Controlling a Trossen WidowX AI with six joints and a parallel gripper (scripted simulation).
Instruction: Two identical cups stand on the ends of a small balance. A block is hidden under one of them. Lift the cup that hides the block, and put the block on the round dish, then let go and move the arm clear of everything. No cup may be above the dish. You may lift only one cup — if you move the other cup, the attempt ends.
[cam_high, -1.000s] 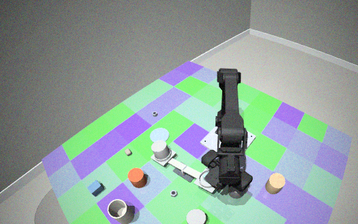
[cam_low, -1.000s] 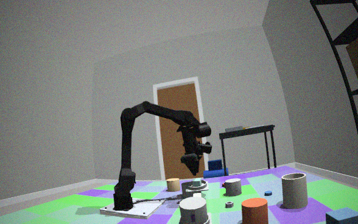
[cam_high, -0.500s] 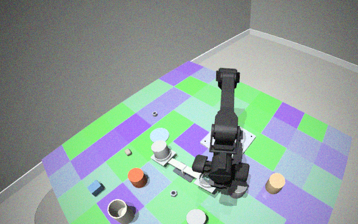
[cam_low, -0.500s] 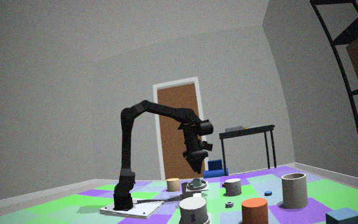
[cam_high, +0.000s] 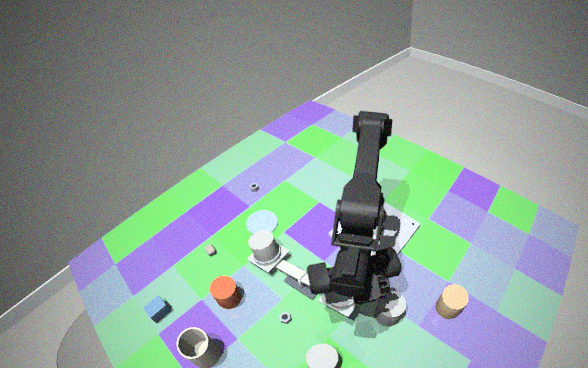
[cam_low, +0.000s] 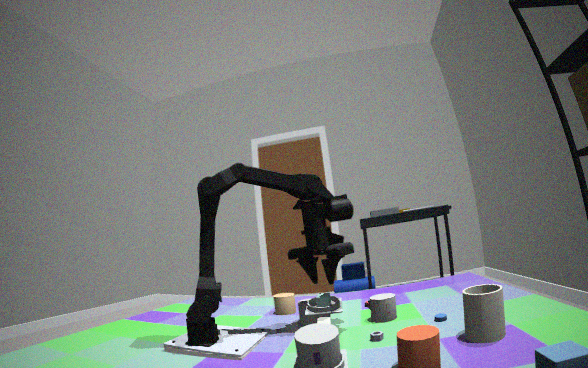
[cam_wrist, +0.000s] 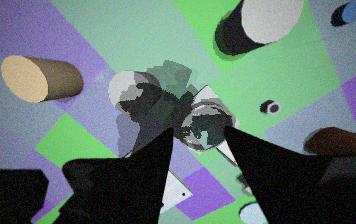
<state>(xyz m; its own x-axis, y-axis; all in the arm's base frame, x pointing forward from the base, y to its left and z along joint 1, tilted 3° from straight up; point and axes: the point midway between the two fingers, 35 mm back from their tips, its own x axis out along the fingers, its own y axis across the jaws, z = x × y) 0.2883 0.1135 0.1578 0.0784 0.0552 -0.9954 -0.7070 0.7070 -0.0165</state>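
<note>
Now: the pale teal block 40 mm below my gripper tip and 30 mm to the right of it. The rest, counted from my gripper tip: tan cylinder (230 mm to the left, 150 mm behind, 90 mm below); then grey cup (300 mm to the right, 70 mm below, 20 mm behind); then red item (170 mm to the left, 150 mm ahead, 110 mm below).
</note>
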